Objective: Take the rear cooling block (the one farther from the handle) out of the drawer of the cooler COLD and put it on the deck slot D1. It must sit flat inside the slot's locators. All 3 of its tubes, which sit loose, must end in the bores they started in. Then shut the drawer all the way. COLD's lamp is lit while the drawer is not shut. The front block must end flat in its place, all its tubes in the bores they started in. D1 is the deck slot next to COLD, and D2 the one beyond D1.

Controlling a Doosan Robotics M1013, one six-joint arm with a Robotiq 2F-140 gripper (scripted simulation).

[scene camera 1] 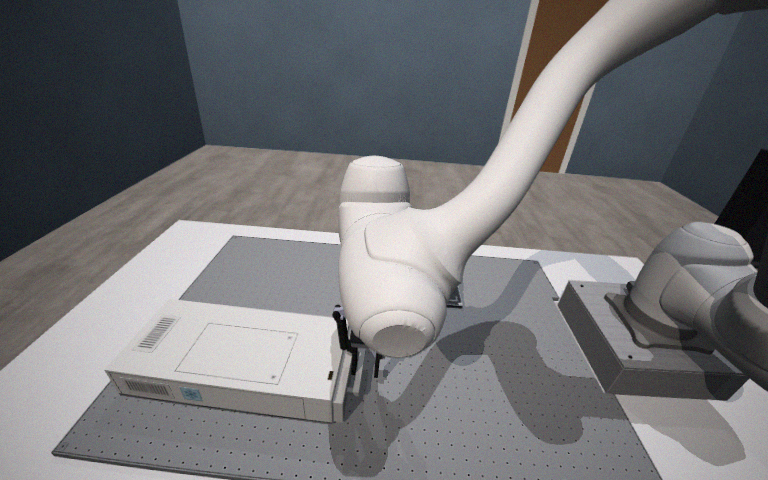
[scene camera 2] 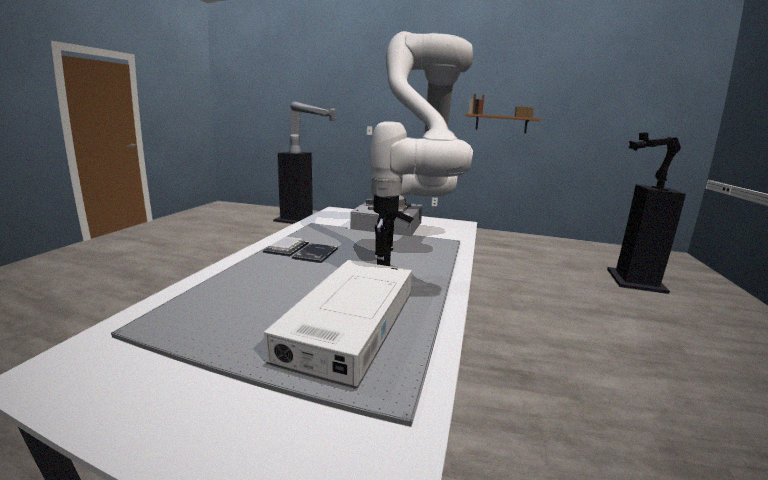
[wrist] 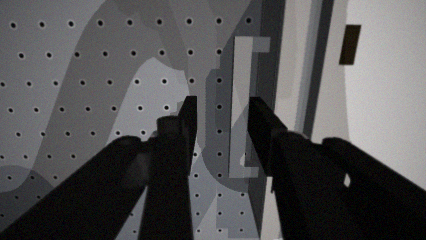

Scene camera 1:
my gripper: 365, 370
white cooler COLD: 280, 364
